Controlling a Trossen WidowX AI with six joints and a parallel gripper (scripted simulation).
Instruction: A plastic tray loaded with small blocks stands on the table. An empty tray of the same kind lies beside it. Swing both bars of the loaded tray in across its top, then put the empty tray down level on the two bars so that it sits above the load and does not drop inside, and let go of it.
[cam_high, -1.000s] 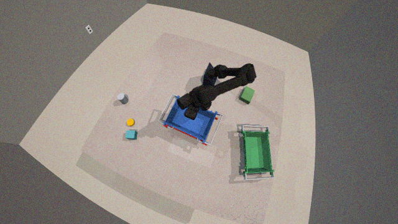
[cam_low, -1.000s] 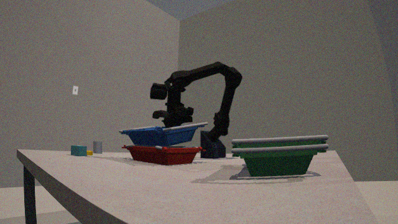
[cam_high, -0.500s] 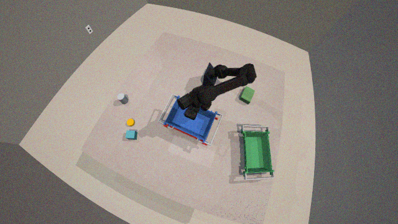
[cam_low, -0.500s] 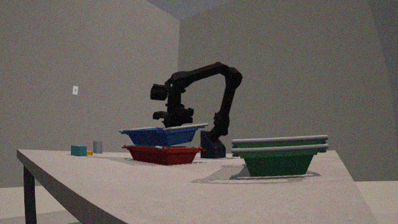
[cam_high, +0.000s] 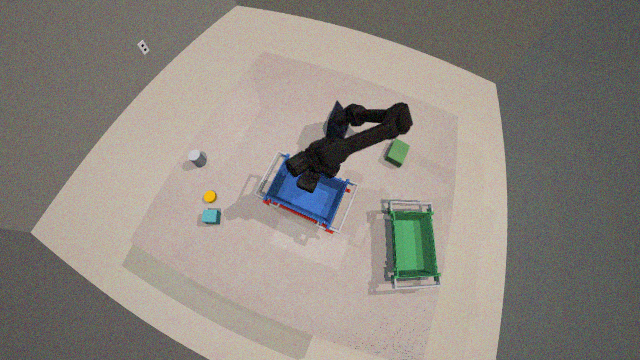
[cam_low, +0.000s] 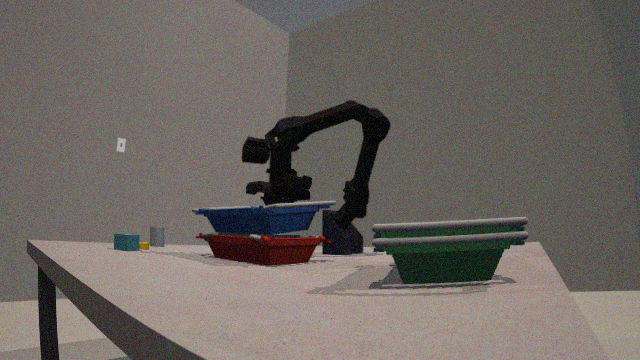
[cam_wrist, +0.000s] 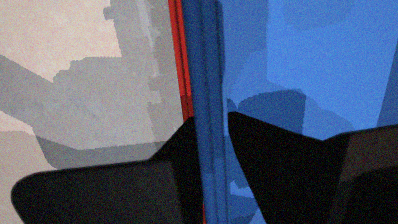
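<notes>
My gripper tip is now 7 cm short of the blue tray and 3 cm below it. Round my gripper tip: yellow disc: 23 cm ahead, 38 cm to the right, 8 cm below; teal block: 31 cm ahead, 32 cm to the right, 7 cm below; green block: 31 cm behind, 30 cm to the left, 7 cm below.
</notes>
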